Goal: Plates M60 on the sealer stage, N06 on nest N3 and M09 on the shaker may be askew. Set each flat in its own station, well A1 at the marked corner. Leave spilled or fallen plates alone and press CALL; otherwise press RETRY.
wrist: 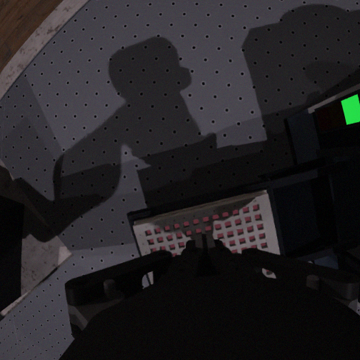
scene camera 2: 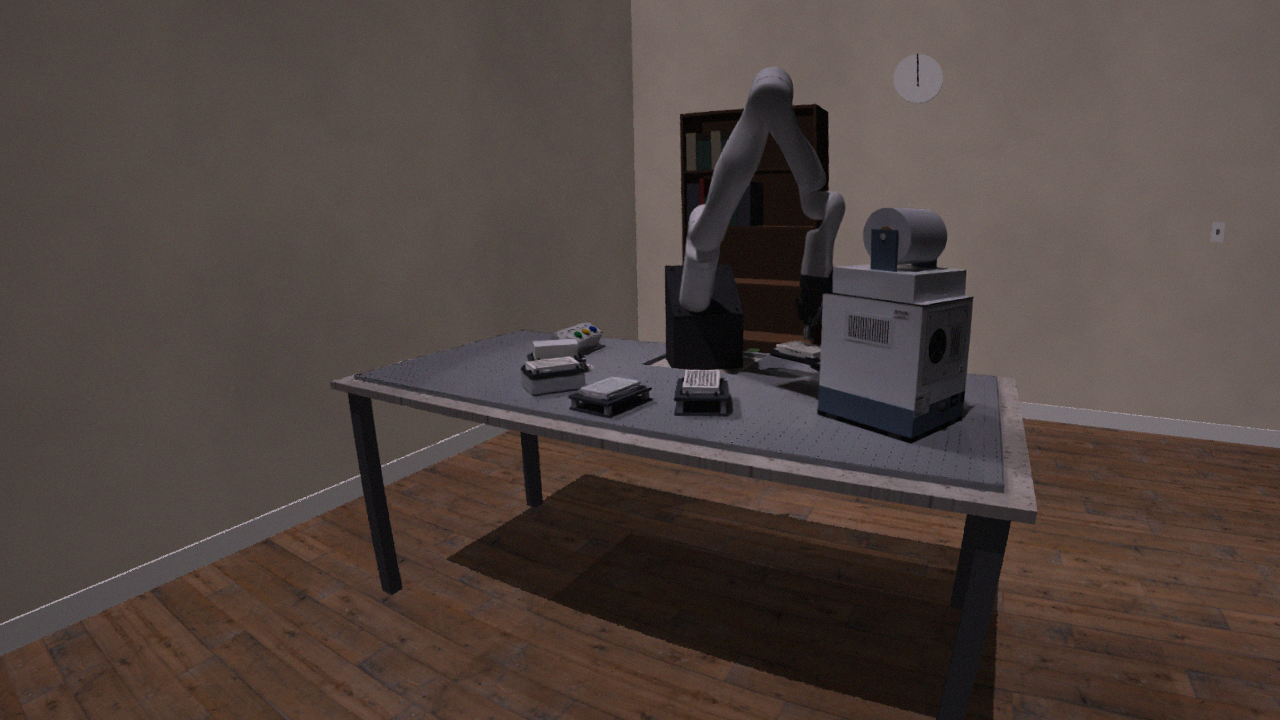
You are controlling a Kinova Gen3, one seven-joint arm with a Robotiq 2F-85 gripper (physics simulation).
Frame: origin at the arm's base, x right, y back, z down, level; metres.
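Seen in the pictures: gripper, between the fingertips: [scene camera 2: 807, 339]; arm's base, origin of its link: [scene camera 2: 694, 300].
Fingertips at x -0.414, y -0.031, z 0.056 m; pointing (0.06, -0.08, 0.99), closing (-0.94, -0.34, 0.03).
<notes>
Offsets run from my fingertips to a thing's middle. "spot": to the spot under its first point.
My gripper [scene camera 2: 810, 342] [wrist: 203, 245] is shut with nothing between its fingers. Its fingertips are low over the plate with red wells @(dx +0.001, dy -0.015, dz +0.023 m) [scene camera 2: 791, 349] [wrist: 240, 227] on the sealer's dark stage; whether they touch it I cannot tell. The gripper hides the near part of this plate, and whether it lies fully flat is unclear. In the scene view, a plate @(dx +0.490, dy -0.424, dz +0.070 m) [scene camera 2: 553, 364] sits on a light box-shaped device @(spot: dx +0.446, dy -0.450, dz +0.106 m) [scene camera 2: 554, 383], probably the shaker. Two more plates @(dx +0.270, dy -0.410, dz +0.086 m) [scene camera 2: 611, 386] @(dx +0.125, dy -0.255, dz +0.078 m) [scene camera 2: 702, 381] sit on dark nests; the nest labels cannot be read. The button box @(spot: dx +0.750, dy -0.144, dz +0.070 m) [scene camera 2: 579, 336] has coloured buttons.
The white and blue sealer @(dx -0.259, dy -0.049, dz -0.096 m) [scene camera 2: 872, 358] with its film roll @(dx -0.272, dy -0.050, dz -0.266 m) [scene camera 2: 917, 236] stands beside the gripper. A green indicator [wrist: 351, 109] shows on its front. A white block @(dx +0.658, dy -0.301, dz +0.074 m) [scene camera 2: 554, 349] is near the button box. The robot's dark base [scene camera 2: 702, 335] stands at the back table edge.
</notes>
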